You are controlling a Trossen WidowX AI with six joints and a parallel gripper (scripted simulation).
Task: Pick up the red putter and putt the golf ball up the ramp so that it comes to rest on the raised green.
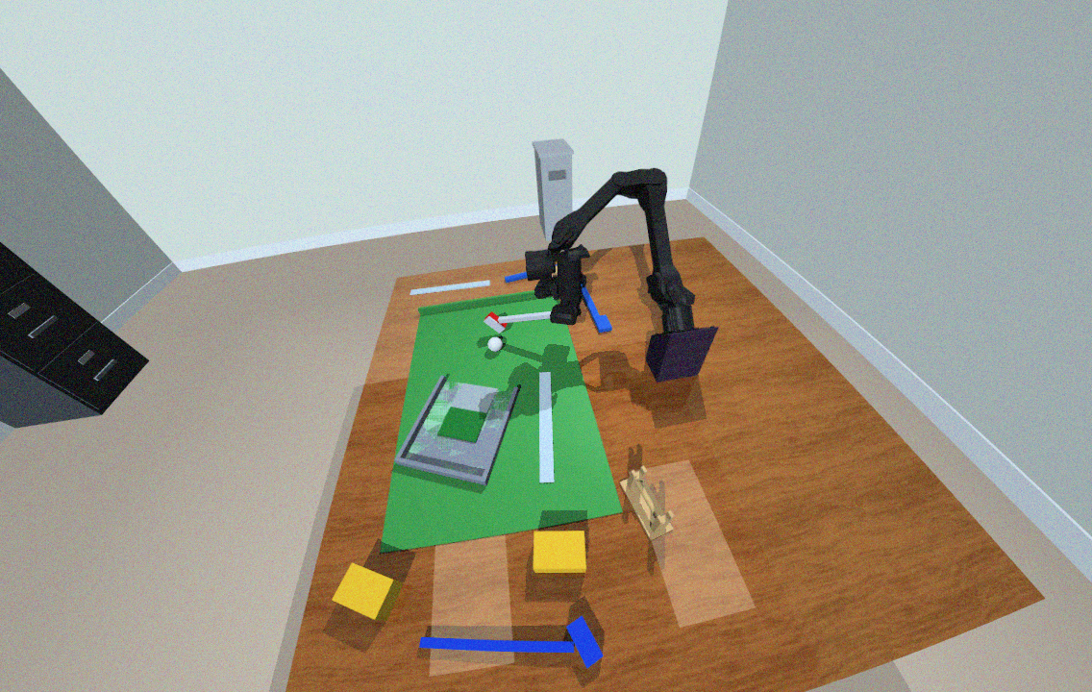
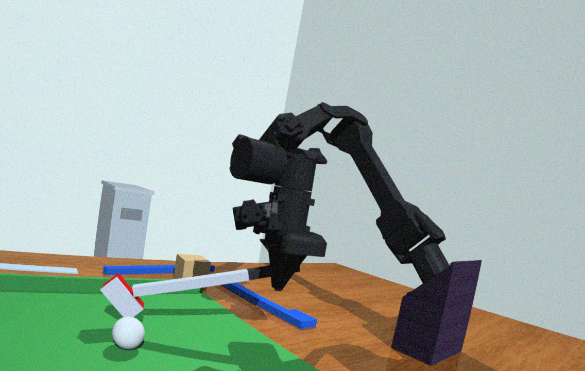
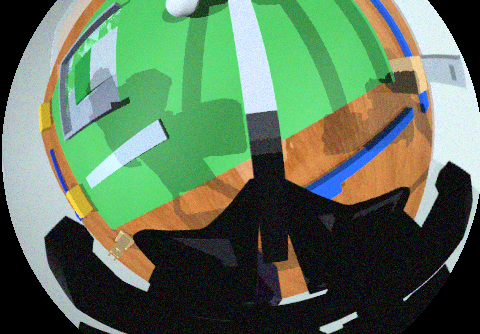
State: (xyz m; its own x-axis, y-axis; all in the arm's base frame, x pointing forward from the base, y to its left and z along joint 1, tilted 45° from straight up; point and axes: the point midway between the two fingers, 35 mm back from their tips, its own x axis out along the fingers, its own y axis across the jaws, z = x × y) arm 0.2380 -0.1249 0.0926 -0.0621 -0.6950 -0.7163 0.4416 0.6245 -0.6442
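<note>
Now: the red putter 110 mm ahead of my gripper tip and 50 mm to the right of it. The rest, counted from my gripper tip: wooden stand: 30 mm behind, 480 mm to the left, 60 mm below; then small wooden block: 30 mm behind, 310 mm to the right, 60 mm below; then white golf ball: 220 mm ahead, 40 mm to the right, 70 mm below.
</note>
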